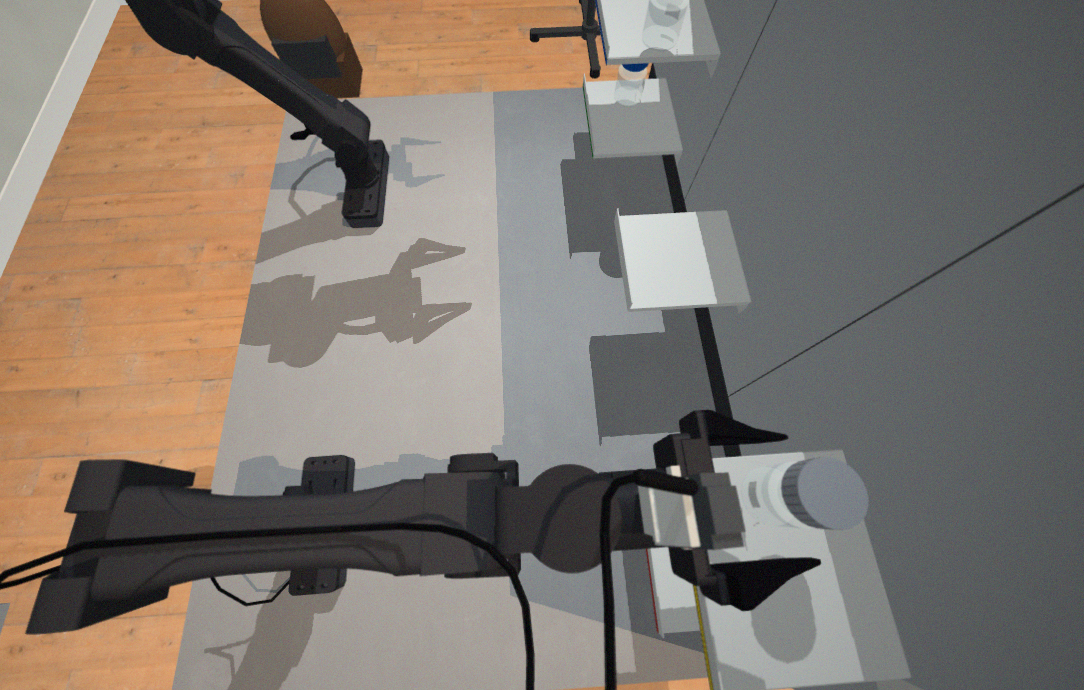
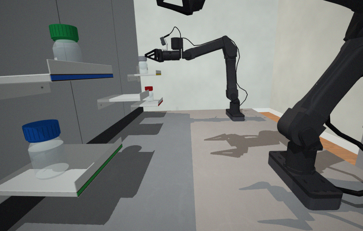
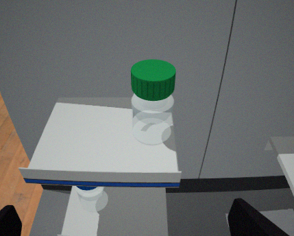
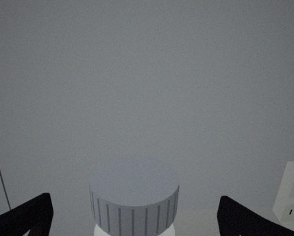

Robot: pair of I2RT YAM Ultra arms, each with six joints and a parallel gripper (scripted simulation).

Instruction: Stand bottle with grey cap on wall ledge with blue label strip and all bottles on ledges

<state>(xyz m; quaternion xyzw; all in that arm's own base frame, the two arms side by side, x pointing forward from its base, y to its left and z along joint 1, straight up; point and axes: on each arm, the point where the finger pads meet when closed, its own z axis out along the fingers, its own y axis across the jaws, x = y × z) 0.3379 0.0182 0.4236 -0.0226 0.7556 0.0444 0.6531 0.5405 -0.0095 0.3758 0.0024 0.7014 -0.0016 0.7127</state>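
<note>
The grey-capped bottle is 60 mm below my right hand and 30 mm ahead of it. Also, from my right hand: green-capped bottle (680 mm to the left, 60 mm below, 20 mm ahead); blue-capped bottle (790 mm to the left, 250 mm below, 20 mm ahead).
</note>
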